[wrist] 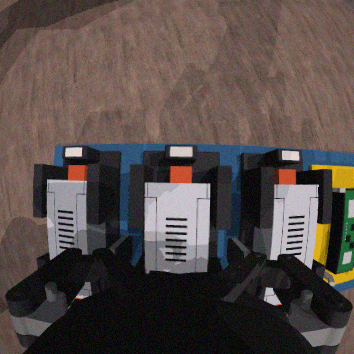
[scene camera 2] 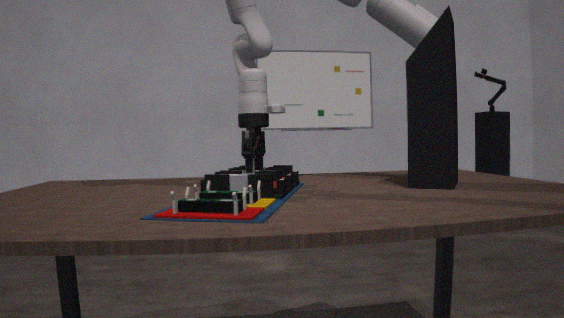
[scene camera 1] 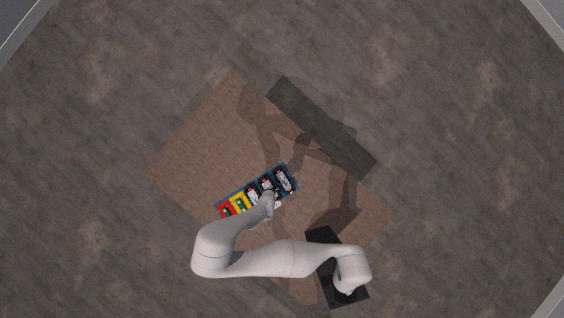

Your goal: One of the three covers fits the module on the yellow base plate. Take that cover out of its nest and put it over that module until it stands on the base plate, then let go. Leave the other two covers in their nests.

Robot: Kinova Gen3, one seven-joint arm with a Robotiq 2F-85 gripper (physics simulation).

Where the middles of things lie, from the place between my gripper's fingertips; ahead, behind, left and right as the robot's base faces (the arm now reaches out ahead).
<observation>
Right now my hand is 30 cm to the right of the red base plate (scene camera 2: 250,213), 13 cm short of it and 4 cm above it.
</observation>
